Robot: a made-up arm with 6 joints. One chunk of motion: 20 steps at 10 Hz.
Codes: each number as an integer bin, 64 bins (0 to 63) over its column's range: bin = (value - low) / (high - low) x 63, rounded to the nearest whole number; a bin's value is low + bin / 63 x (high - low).
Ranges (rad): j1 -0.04..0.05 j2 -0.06..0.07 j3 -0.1..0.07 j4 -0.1..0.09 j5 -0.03..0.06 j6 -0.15..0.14
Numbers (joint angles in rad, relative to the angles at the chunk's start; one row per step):
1: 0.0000 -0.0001 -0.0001 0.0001 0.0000 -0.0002
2: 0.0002 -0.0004 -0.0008 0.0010 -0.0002 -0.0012
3: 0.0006 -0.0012 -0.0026 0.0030 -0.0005 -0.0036
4: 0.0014 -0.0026 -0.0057 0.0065 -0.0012 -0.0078
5: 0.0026 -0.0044 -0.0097 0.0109 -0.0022 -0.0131
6: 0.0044 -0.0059 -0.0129 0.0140 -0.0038 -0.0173
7: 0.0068 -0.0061 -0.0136 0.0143 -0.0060 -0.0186
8: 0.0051 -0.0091 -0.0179 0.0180 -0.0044 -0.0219
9: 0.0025 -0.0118 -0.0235 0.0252 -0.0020 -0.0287
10: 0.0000 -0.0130 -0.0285 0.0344 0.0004 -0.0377
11: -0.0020 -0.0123 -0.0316 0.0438 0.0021 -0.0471
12: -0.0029 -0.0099 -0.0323 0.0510 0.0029 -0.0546
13: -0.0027 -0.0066 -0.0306 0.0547 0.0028 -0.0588
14: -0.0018 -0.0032 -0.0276 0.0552 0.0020 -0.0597
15: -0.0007 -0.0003 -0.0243 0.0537 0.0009 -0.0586
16: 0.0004 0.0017 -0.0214 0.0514 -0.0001 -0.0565
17: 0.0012 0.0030 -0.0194 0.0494 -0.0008 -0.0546
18: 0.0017 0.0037 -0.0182 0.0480 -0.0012 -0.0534
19: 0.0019 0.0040 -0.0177 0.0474 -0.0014 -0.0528
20: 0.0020 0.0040 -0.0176 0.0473 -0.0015 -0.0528
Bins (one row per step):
1: 28 29 37 33 21 33
2: 28 29 37 33 21 32
3: 28 28 36 34 21 32
4: 29 28 35 35 20 31
5: 30 27 33 37 19 30
6: 31 26 32 38 18 29
7: 33 26 32 38 17 29
8: 32 25 30 39 18 28
9: 30 23 28 42 20 26
10: 28 23 26 45 21 24
11: 27 23 25 48 22 22
12: 26 24 25 50 23 21
13: 26 26 26 51 23 20
14: 27 28 27 51 22 20
15: 28 29 28 51 22 20
16: 28 30 29 50 21 20
17: 29 31 30 50 20 21
18: 29 31 30 49 20 21
19: 29 31 30 49 20 21
20: 29 31 31 49 20 21

